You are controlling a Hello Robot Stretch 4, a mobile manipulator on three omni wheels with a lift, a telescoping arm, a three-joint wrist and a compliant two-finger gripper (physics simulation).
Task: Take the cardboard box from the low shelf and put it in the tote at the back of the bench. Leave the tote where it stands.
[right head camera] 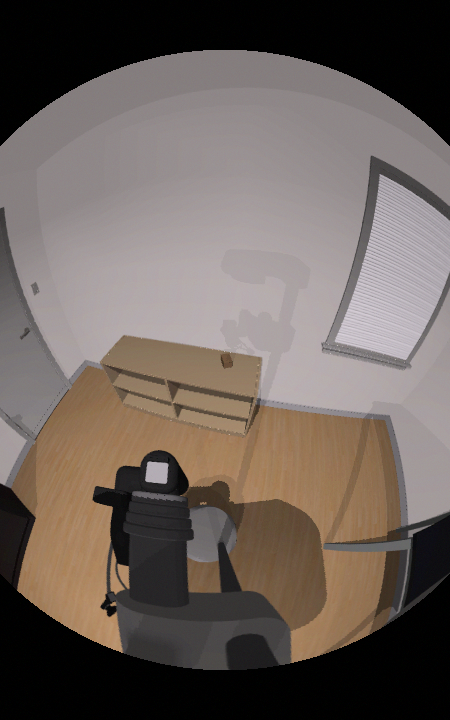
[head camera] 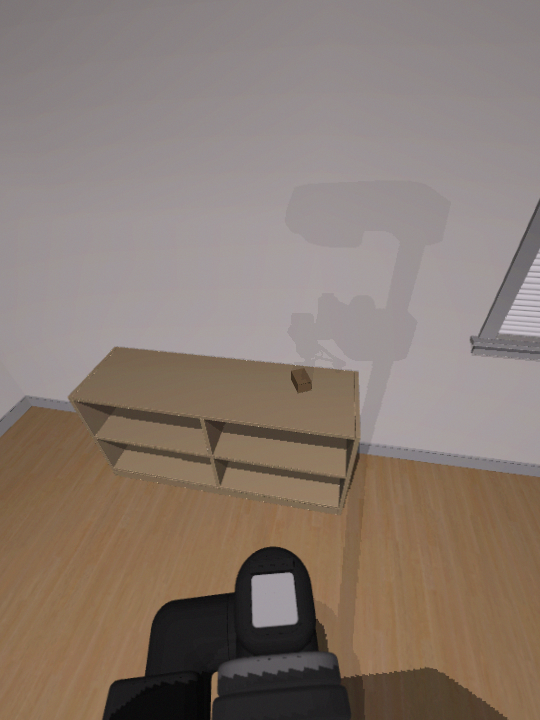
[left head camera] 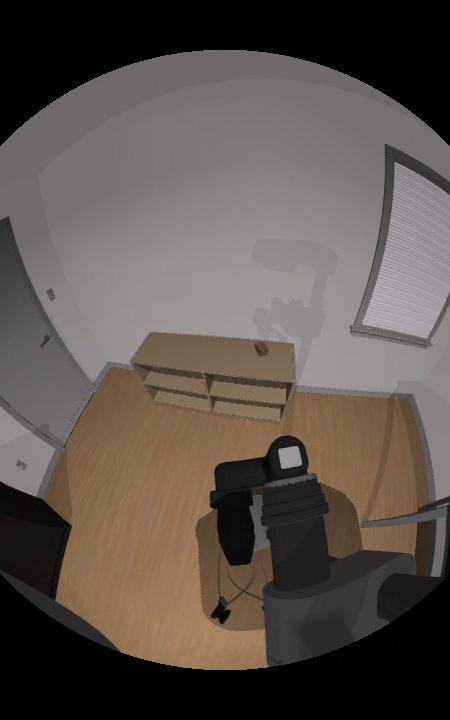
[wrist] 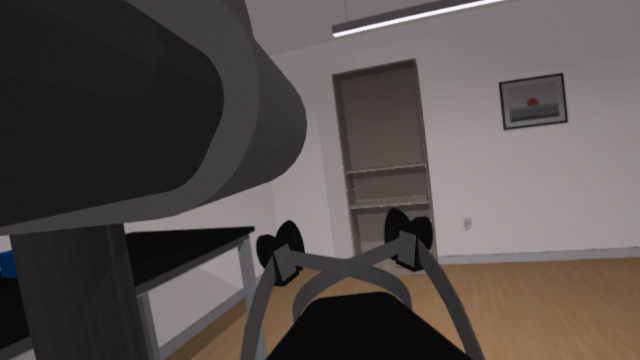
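Where they show: gripper, between the fingertips: (left head camera: 247, 620) (wrist: 343, 234); robot's base, origin of its link: (right head camera: 205, 532).
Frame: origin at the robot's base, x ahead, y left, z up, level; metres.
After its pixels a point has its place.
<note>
The small brown cardboard box (head camera: 301, 380) @[x 1.054, y -0.169, z 0.633 m] (left head camera: 261, 349) @[x 1.046, y -0.168, z 0.633 m] (right head camera: 227, 361) @[x 1.043, y -0.179, z 0.632 m] lies on top of the low shelf (head camera: 174, 378) @[x 1.175, y 0.383, z 0.583 m] (left head camera: 185, 347) @[x 1.190, y 0.376, z 0.582 m] (right head camera: 159, 354) @[x 1.174, y 0.321, z 0.583 m], near its right end. My gripper (wrist: 343, 234) @[x -0.144, y 0.074, z 1.149 m] is open and empty in the wrist view, well away from the box. In the left head view the gripper (left head camera: 241, 609) @[x -0.144, y 0.074, z 1.149 m] hangs over the floor, with one fingertip partly hidden by the arm. Part of a blue thing, which looks like the tote (wrist: 8, 264) @[x -1.047, y -1.309, z 0.944 m], shows at the left edge of the wrist view on the black-topped bench (wrist: 190, 242) @[x -1.431, y -0.701, z 0.887 m].
The low shelf stands against the wall, left of a window (left head camera: 413, 254) @[x 0.972, y -1.156, z 1.437 m] (right head camera: 397, 270) @[x 0.967, y -1.174, z 1.452 m]. A grey door (left head camera: 26, 329) @[x 1.074, y 1.735, z 1.094 m] and a dark cabinet (left head camera: 26, 546) are at the left. Bench legs (left head camera: 397, 520) @[x -0.270, y -0.857, z 0.434 m] (right head camera: 371, 545) @[x -0.264, y -0.859, z 0.548 m] stand at the right. A tall bookcase (wrist: 422, 135) @[x -3.143, y 0.773, z 1.288 m] shows in the wrist view.
</note>
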